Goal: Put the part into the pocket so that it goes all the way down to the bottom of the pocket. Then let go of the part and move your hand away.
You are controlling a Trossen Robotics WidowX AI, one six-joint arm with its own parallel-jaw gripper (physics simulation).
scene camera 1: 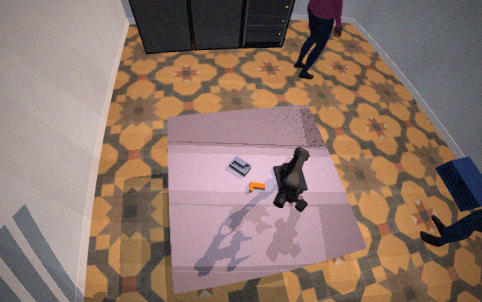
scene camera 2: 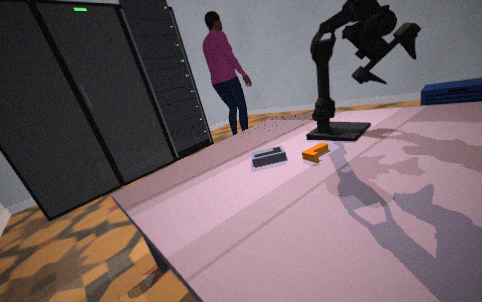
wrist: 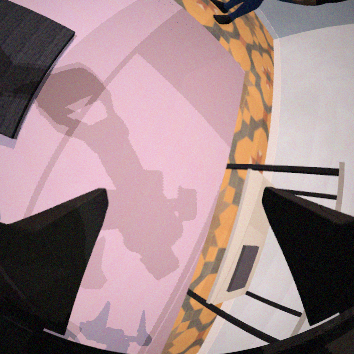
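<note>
The orange L-shaped part lies on the table, between the grey pocket block and the arm's base. The grey block stands apart from it, farther from the arm, with its dark pocket opening facing up. How deep the pocket is cannot be told. My gripper is wide open and empty. It is raised high above the table on the other side of the base, well away from the part and the block. Neither of them shows in the wrist view.
The pink table carries the arm's dark base plate and shadows of the arm. Black cabinets, a standing person and a blue box are off the table.
</note>
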